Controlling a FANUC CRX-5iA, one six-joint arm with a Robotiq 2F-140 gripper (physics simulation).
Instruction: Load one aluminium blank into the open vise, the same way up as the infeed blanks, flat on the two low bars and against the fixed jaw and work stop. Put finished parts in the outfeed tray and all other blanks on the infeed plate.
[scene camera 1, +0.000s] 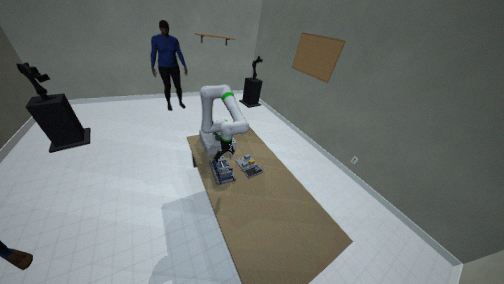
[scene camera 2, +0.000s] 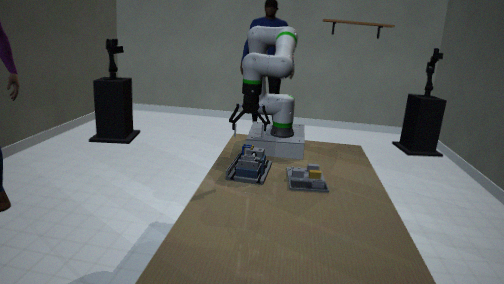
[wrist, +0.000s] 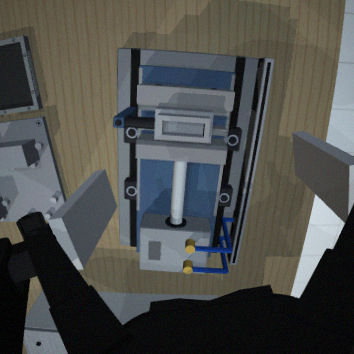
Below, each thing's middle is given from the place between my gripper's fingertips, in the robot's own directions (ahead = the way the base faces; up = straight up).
My gripper is now 4 cm past the infeed plate (wrist: 34, 187), 31 cm to the right of it and 20 cm above it. Also, from my hand: dark outfeed tray (wrist: 23, 80) (11 cm ahead, 30 cm to the left, 20 cm below).
